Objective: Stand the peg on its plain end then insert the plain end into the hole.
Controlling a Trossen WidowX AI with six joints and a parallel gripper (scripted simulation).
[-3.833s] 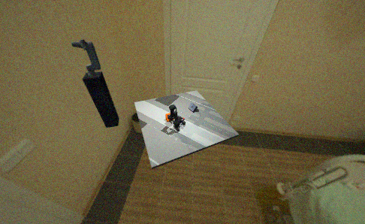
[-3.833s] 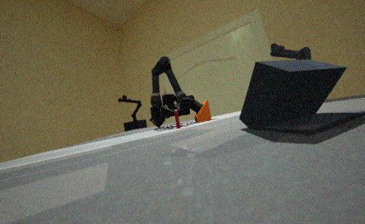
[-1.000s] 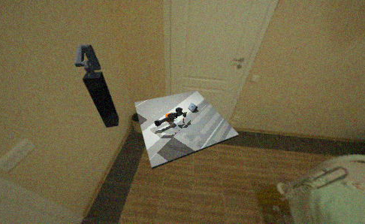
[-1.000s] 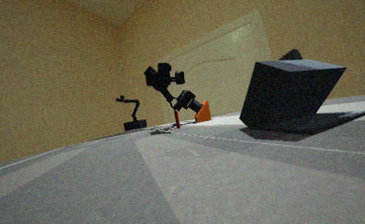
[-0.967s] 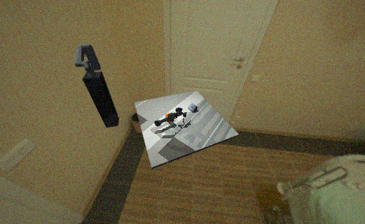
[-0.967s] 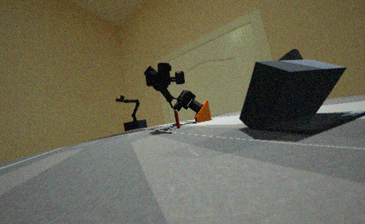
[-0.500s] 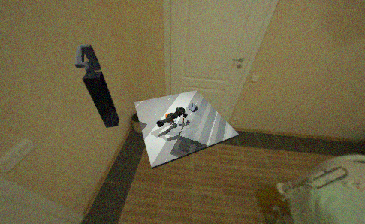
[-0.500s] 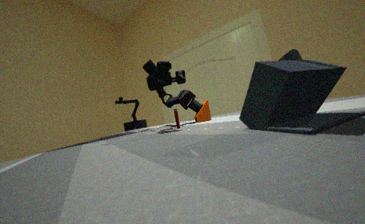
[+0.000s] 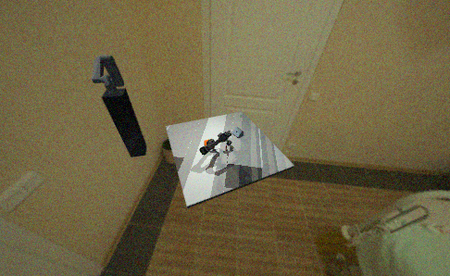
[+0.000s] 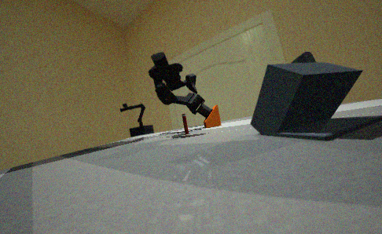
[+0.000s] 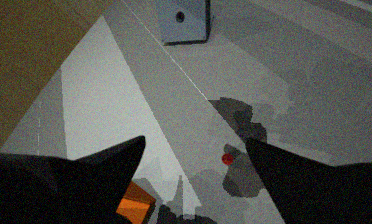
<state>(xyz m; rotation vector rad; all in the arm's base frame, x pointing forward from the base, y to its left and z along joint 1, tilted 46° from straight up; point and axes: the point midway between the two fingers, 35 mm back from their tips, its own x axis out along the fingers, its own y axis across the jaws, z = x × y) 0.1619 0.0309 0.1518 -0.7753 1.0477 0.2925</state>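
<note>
Right now the red peg is 9 cm below my gripper tip and 3 cm to the right of it. Round my gripper tip: sloped panel (26 cm ahead, 23 cm to the left, 10 cm below).
</note>
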